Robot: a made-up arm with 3 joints. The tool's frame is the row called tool. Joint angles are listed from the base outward. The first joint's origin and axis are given. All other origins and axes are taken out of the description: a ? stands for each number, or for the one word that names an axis. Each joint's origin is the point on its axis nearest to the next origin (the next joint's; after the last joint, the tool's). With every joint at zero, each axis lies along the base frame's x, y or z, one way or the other. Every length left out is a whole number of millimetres.
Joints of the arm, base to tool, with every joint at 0 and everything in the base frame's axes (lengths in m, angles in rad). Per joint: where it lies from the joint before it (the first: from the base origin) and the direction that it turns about. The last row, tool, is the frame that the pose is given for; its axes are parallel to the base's.
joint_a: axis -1 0 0 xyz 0.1 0 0.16
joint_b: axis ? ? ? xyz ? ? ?
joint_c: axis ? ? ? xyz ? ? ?
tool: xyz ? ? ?
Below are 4 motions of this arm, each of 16 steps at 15 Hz.
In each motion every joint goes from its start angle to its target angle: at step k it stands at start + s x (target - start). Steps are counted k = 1, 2, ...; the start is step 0. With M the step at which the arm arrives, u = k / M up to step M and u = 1 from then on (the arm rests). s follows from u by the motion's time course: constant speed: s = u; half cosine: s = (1 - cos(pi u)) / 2; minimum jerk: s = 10 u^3 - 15 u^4 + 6 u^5.
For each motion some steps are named. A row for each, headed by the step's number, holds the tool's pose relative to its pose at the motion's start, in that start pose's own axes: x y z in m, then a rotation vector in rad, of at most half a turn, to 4 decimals.
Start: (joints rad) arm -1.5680 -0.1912 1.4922
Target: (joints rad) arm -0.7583 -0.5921 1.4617
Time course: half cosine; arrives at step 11
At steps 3, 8, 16:
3: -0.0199 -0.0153 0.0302 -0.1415 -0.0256 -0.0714
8: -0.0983 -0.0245 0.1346 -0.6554 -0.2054 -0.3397
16: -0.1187 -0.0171 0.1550 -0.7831 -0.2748 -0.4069

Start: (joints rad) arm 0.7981 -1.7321 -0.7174
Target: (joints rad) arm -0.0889 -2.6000 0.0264
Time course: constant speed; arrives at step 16
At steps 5, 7, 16:
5: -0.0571 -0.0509 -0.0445 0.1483 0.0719 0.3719
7: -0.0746 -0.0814 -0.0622 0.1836 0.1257 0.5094
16: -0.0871 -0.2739 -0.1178 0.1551 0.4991 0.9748

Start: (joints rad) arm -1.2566 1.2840 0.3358
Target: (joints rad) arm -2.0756 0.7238 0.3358
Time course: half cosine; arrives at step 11
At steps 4, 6, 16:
4: -0.0431 0.0208 0.0071 0.0864 0.0802 -0.2648
6: -0.0743 0.0589 0.0181 0.2030 0.1569 -0.5035
16: -0.0928 0.1376 0.0497 0.4454 0.2682 -0.8346

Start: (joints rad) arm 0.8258 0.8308 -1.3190
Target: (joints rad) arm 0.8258 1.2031 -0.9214
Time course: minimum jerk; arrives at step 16
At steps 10, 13, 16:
10: 0.0567 0.0206 -0.0215 0.2864 -0.1044 -0.2498
13: 0.0770 0.0246 -0.0261 0.3742 -0.1520 -0.3222
16: 0.0815 0.0253 -0.0270 0.3930 -0.1632 -0.3373

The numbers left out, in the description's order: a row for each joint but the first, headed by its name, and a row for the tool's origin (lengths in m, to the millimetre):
joint_b: axis 0 -1 0, xyz 0 0.09 0.1
joint_c: axis 1 0 0, xyz -0.04 0 -0.25
tool: xyz 0 -0.08 -0.05

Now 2 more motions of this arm.
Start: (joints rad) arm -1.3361 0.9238 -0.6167
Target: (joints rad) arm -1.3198 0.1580 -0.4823
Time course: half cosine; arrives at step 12
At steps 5, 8, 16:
5: -0.0682 -0.0103 0.0129 0.0452 0.2332 0.1619
8: -0.1315 -0.0322 0.0421 0.0880 0.4809 0.3145
16: -0.1670 -0.0523 0.0695 0.1134 0.6489 0.4075

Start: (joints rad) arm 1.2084 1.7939 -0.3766
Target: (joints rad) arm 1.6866 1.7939 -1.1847
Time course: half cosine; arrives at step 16
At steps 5, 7, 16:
5: -0.0002 0.0038 0.0197 -0.1559 -0.0466 0.0927
7: -0.0014 0.0083 0.0365 -0.2817 -0.0967 0.1616
16: -0.0175 0.0302 0.0940 -0.6874 -0.3347 0.3379

